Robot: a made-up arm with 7 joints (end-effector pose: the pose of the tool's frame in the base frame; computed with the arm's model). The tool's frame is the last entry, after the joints.
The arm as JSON. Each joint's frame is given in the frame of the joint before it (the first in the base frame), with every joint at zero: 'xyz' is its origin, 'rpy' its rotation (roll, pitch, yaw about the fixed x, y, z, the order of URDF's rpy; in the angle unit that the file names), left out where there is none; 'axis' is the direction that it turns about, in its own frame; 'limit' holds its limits. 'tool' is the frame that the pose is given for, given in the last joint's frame.
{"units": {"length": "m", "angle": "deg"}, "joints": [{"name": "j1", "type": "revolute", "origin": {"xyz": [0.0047, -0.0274, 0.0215], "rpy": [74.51, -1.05, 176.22]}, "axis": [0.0, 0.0, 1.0], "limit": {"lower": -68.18, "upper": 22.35}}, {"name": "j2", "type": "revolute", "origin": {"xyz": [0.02, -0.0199, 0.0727], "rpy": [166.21, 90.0, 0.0]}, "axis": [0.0, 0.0, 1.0], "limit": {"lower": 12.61, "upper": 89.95}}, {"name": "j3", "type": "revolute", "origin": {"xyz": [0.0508, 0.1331, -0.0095], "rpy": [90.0, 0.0, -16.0]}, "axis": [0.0, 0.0, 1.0], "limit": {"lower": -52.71, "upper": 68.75}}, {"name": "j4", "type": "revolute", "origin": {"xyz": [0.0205, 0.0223, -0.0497], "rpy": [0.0, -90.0, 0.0]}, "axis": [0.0, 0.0, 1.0], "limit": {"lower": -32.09, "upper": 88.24}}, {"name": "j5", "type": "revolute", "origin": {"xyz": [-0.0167, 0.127, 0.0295], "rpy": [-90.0, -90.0, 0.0]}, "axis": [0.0, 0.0, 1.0], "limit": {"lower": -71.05, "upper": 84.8}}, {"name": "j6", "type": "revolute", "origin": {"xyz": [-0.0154, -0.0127, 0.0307], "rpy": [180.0, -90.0, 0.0]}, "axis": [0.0, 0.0, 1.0], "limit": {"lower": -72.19, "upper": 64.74}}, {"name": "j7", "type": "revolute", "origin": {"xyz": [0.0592, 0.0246, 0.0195], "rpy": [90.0, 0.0, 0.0]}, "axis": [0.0, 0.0, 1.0], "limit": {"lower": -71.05, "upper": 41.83}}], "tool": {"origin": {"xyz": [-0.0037, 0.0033, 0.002], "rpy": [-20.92, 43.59, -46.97]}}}
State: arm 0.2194 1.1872 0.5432 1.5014 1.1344 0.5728 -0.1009
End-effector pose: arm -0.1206 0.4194 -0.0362 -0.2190 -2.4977 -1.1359
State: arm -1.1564 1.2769 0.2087 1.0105 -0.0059 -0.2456 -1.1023
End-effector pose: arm 0.2534 0.3834 0.0633 0.8278 1.1419 -0.4945
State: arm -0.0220 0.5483 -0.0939 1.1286 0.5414 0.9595 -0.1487
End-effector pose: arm -0.0538 0.2782 -0.2794 -0.0660 -2.9866 -0.4920
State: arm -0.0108 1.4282 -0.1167 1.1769 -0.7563 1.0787 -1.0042
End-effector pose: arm -0.0336 0.4133 -0.0785 -1.4027 1.9240 -0.1408
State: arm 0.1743 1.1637 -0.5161 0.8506 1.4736 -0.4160 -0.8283
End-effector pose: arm 0.0149 0.3578 -0.2209 -1.1067 -1.4930 0.7056
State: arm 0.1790 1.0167 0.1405 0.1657 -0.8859 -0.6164 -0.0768
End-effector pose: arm 0.1331 0.2883 -0.1521 0.2154 0.7159 -0.4317
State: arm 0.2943 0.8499 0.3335 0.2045 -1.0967 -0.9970 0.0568
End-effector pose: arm 0.0814 0.3058 -0.1420 0.0124 0.2246 -0.0431
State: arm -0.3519 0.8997 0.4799 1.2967 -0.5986 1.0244 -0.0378
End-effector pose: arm 0.0403 0.3141 -0.2487 -1.5570 1.7774 0.1461
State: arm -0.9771 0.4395 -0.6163 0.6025 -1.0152 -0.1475 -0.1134
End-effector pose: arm 0.3489 0.0106 -0.1824 -0.0529 0.7940 -1.2252
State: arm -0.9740 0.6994 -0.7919 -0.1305 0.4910 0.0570 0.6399
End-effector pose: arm 0.3166 -0.0079 -0.0767 1.1774 0.0089 -0.1872
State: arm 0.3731 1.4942 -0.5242 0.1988 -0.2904 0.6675 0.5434
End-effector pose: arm 0.0039 0.3555 -0.1534 1.1578 2.3674 0.6471
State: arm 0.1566 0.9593 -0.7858 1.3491 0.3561 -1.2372 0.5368
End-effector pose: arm -0.0858 0.3228 -0.2411 1.0230 1.7864 -0.8349
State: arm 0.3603 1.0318 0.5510 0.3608 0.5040 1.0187 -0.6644
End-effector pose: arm -0.0081 0.3893 -0.0657 -0.2403 2.5503 0.6374
